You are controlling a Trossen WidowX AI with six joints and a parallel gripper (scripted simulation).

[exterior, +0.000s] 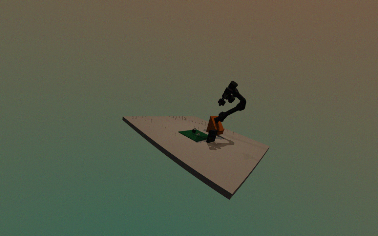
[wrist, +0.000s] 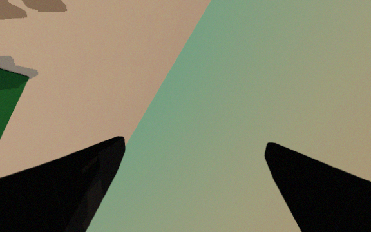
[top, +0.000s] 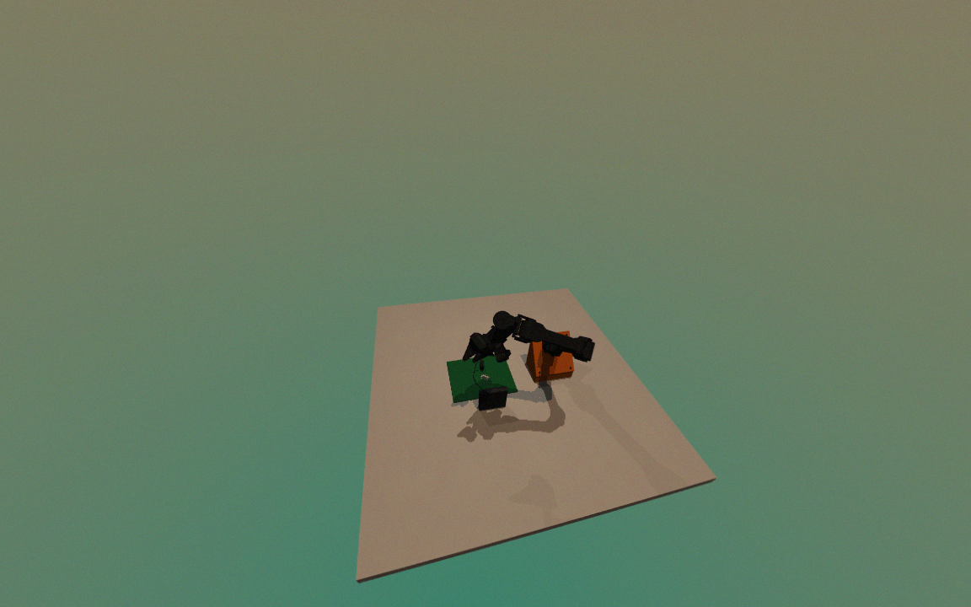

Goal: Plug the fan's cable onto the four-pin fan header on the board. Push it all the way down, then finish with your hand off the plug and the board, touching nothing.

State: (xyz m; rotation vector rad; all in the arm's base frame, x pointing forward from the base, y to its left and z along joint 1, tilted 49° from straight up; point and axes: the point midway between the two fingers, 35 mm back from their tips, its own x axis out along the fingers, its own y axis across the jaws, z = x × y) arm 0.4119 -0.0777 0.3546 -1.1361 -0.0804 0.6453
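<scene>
Right now the black fan plug is 38 cm below my gripper tip, 29 cm to the right of it and 14 cm behind it. Round my gripper tip: green board: 41 cm below, 23 cm to the right, 12 cm behind; black fan: 34 cm below, 13 cm behind, 7 cm to the right; white four-pin fan header: 40 cm below, 22 cm to the right, 14 cm behind.
</scene>
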